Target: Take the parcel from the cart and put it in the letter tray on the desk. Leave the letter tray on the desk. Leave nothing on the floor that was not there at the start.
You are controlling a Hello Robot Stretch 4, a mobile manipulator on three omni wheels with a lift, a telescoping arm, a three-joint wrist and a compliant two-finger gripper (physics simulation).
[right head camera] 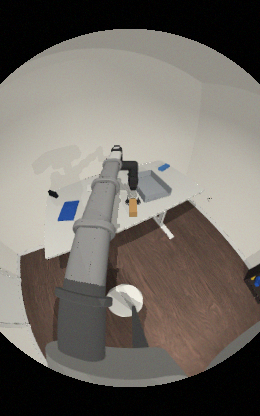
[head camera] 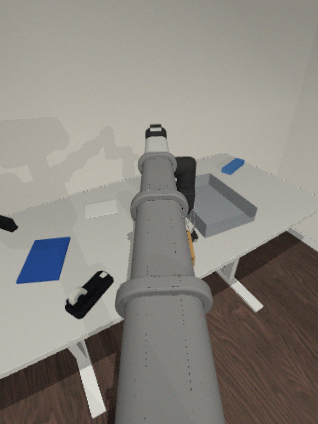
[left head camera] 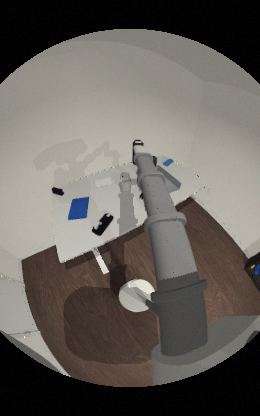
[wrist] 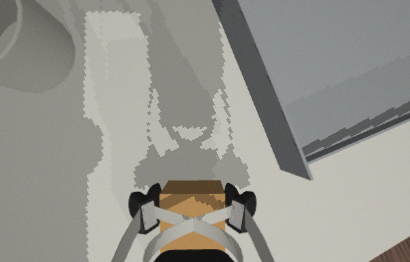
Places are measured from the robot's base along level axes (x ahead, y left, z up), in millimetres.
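Where they show: gripper, fingertip midpoint: (wrist: 193, 198); robot's base, origin of the base link: (right head camera: 124, 299) (left head camera: 136, 294).
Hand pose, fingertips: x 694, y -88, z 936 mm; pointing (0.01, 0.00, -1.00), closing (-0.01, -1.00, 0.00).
Each offset is from my fingertips to the top centre of the thing. "spot": to the spot under its first point. Level surfaces: height alone.
The orange-brown parcel @(50 mm back, 0 mm left, 46 mm up) (head camera: 191, 248) (right head camera: 133, 208) (wrist: 192, 187) is held between the two fingers of my gripper (right head camera: 133, 200) (wrist: 193, 198). The gripper is shut on it, above the desk @(14 mm down) (head camera: 285, 200) (wrist: 350, 195), near its front edge. The grey letter tray @(238 mm ahead, 144 mm right, 56 mm up) (head camera: 232, 223) (right head camera: 162, 194) (wrist: 260, 90) stands on the desk, to the right of the parcel and beyond it in the wrist view. The parcel is outside the tray walls. My arm hides part of the parcel and gripper in the head view. I cannot make out the cart.
A mug @(spot: 125 mm ahead, 123 mm left, 30 mm up) (wrist: 47, 60) stands left of the tray. A black tape dispenser @(208 mm back, 313 mm left, 56 mm up) (head camera: 90, 295), a blue folder @(55 mm back, 520 mm left, 6 mm down) (head camera: 45, 260) and a white pad @(250 mm ahead, 363 mm left, 4 mm down) (head camera: 101, 209) lie further left. A blue block @(646 mm ahead, 396 mm right, 16 mm up) (head camera: 233, 166) lies behind the tray. A white disc (left head camera: 136, 295) shows low, near my base.
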